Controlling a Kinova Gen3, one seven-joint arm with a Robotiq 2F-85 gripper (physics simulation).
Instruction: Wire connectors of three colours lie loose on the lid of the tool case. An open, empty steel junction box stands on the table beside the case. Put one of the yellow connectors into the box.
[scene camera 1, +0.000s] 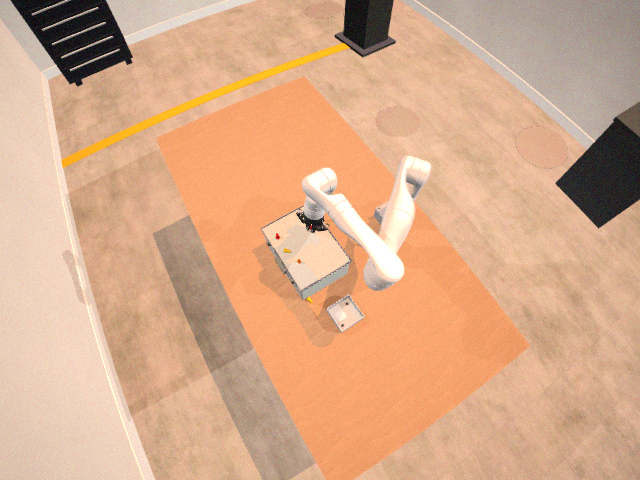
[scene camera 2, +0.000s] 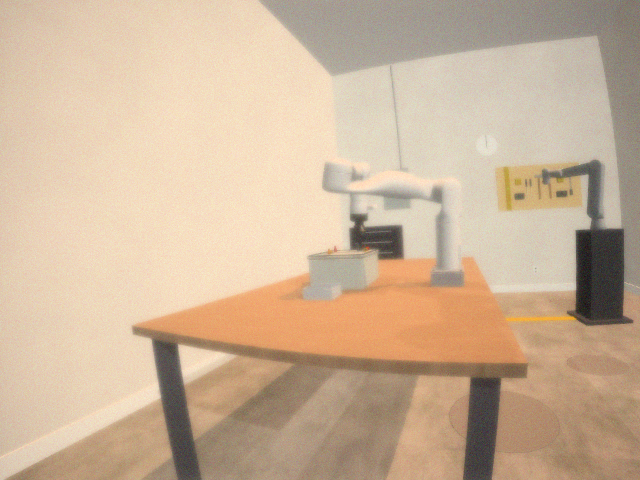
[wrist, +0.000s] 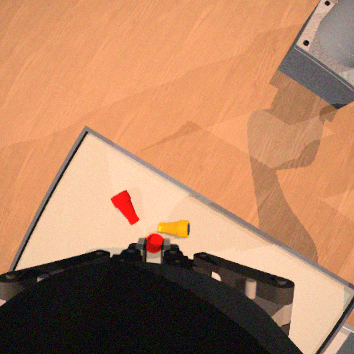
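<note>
My gripper is above the far part of the case lid, shut on a red connector whose round end shows between the fingertips in the wrist view. A yellow connector lies on the lid just ahead of the fingertips, with another red connector to its left. In scene camera 1, a red connector, a yellow connector and an orange connector lie on the lid. Another yellow connector lies on the table at the case's near corner. The open junction box stands beside the case.
The tool case is a raised block on the orange table. The arm's base stands to the side of the case. The upper arm reaches over the table beside the case.
</note>
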